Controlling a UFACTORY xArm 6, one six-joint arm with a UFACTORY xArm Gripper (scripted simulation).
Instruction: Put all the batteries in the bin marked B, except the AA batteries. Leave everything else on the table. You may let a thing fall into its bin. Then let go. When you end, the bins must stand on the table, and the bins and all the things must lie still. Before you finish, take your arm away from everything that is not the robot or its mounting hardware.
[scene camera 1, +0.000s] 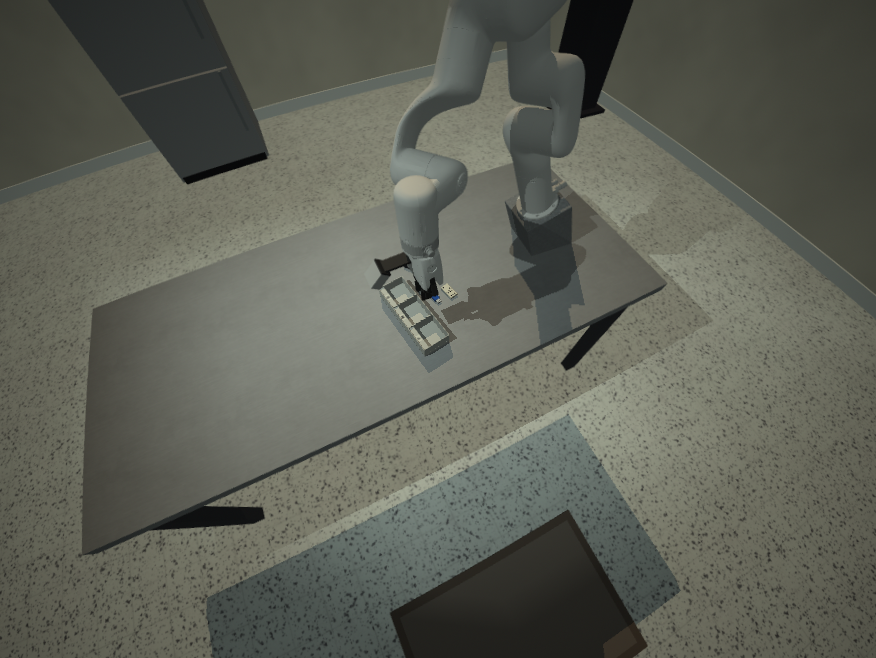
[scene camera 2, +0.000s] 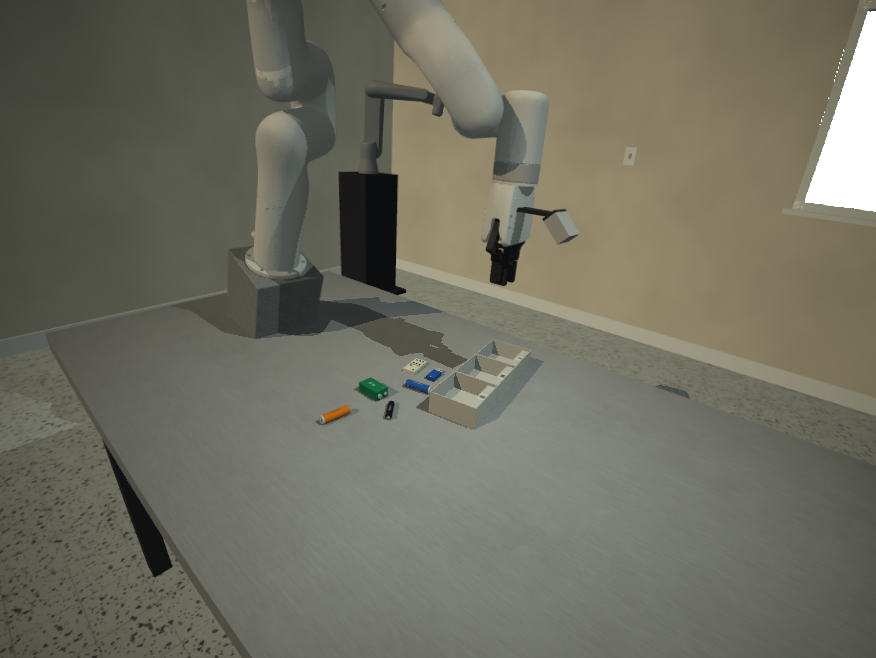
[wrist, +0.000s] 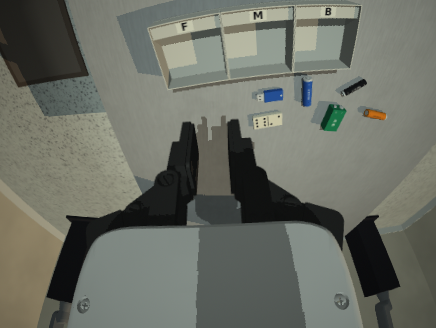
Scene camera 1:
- my gripper: 425, 293
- grey tray: 425, 330
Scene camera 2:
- my gripper: 501, 282
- grey tray: 466, 396
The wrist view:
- my gripper: 212, 137
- grey tray: 187, 56
